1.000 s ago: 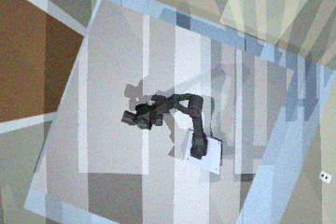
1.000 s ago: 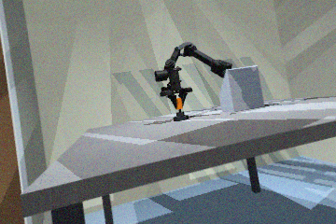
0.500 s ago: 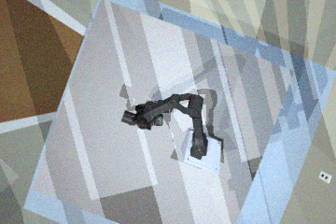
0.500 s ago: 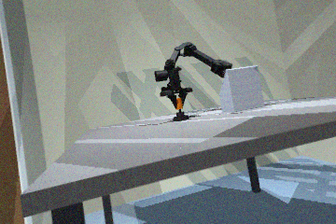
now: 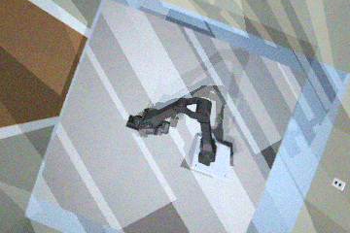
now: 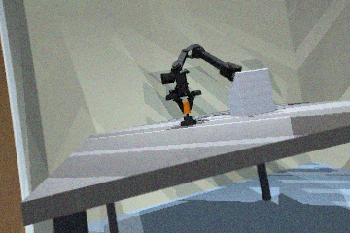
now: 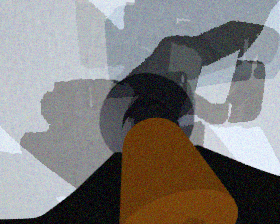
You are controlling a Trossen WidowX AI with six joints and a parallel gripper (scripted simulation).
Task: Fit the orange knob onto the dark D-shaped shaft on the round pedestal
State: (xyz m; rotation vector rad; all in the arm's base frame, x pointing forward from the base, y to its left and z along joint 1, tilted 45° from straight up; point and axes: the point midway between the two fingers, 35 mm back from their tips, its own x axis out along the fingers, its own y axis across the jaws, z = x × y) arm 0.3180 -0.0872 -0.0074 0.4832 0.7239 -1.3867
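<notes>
The orange knob lies 2 cm above my gripper tip. Also, from my gripper tip: dark round pedestal: 4 cm below.
</notes>
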